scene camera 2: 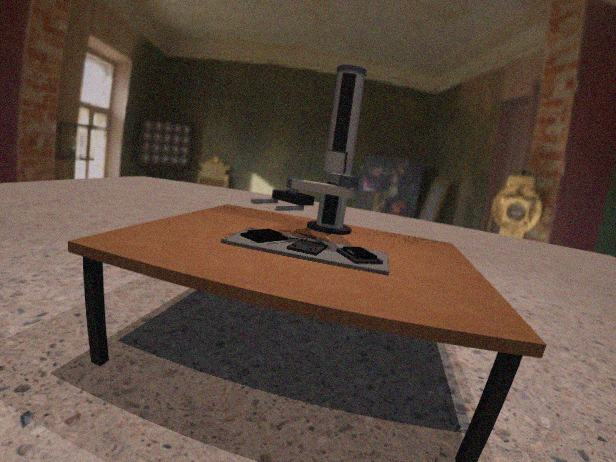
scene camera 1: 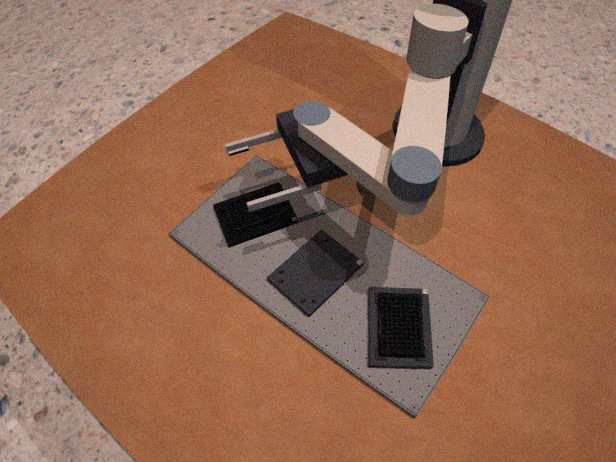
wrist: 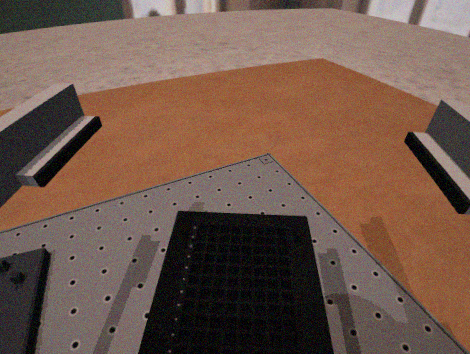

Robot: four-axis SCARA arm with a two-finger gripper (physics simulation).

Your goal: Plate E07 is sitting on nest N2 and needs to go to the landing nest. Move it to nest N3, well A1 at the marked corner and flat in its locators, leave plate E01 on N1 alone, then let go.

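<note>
A black plate [scene camera 1: 250, 226] [scene camera 2: 262, 235] [wrist: 245, 295] lies on the left nest of the grey perforated base. A second black well plate [scene camera 1: 400, 325] [scene camera 2: 357, 253] lies in the right nest [scene camera 1: 372, 330], which has a light corner marker. The middle nest [scene camera 1: 310, 280] [scene camera 2: 306, 246] [wrist: 17, 315] is bare, with small locators and a light marker at one corner. No plate or nest label is readable, so I cannot read off which is E07 or E01. My gripper [scene camera 1: 243, 177] [scene camera 2: 265, 204] [wrist: 250, 109] is open and empty, raised above the left plate, its fingers wide apart.
The perforated base [scene camera 1: 455, 305] [wrist: 235, 192] lies on the brown table [scene camera 1: 175, 350] [scene camera 2: 425, 290] [wrist: 210, 120]. The arm's column [scene camera 1: 475, 75] [scene camera 2: 352, 125] stands behind the base. The arm links reach across above its back edge and cast shadows on the base.
</note>
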